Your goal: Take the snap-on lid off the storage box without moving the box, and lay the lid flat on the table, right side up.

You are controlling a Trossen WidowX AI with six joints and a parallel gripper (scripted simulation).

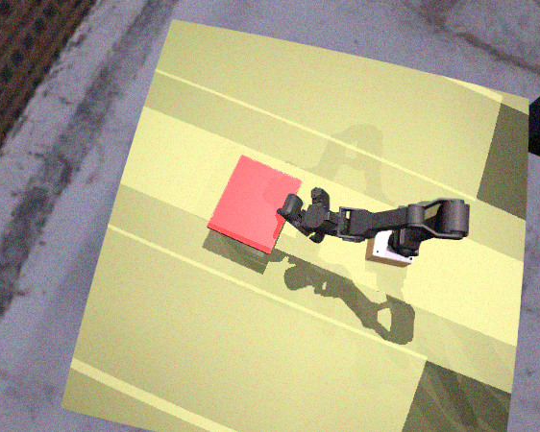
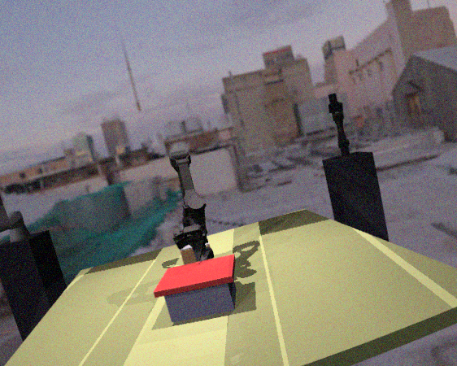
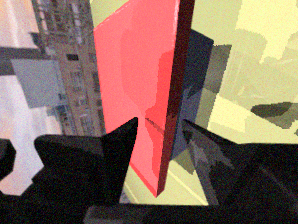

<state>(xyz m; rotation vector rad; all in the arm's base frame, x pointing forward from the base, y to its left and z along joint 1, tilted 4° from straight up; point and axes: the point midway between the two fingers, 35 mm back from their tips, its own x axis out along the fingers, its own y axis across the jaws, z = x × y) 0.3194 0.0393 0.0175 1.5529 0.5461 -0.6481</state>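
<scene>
The red lid is 80 mm ahead of my gripper tip and 10 mm to the right of it. From my gripper tip the other things lie so: storage box: 80 mm ahead, 50 mm below, 10 mm to the right.
</scene>
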